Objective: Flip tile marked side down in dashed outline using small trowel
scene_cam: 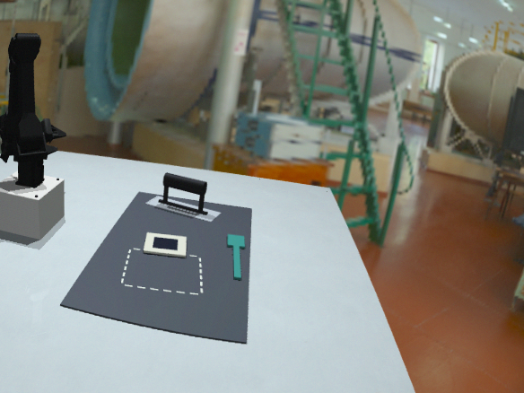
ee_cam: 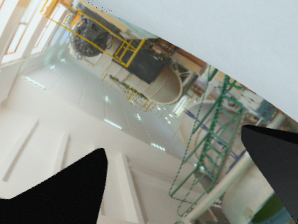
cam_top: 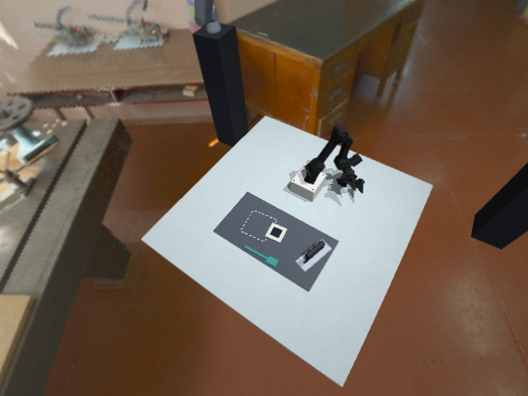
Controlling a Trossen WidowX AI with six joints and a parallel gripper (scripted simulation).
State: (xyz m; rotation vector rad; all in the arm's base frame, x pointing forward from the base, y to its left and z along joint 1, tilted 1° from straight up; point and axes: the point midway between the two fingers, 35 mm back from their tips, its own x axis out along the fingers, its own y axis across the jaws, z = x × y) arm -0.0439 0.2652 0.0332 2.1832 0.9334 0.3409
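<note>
My gripper tip is 39 cm short of the black-handled float, 10 cm above it and 7 cm to the left of it. From my gripper tip the other things lie so: dark mat: 42 cm ahead, 32 cm to the right, 15 cm below; teal trowel: 56 cm ahead, 31 cm to the right, 13 cm below; tile: 40 cm ahead, 32 cm to the right, 13 cm below.
</note>
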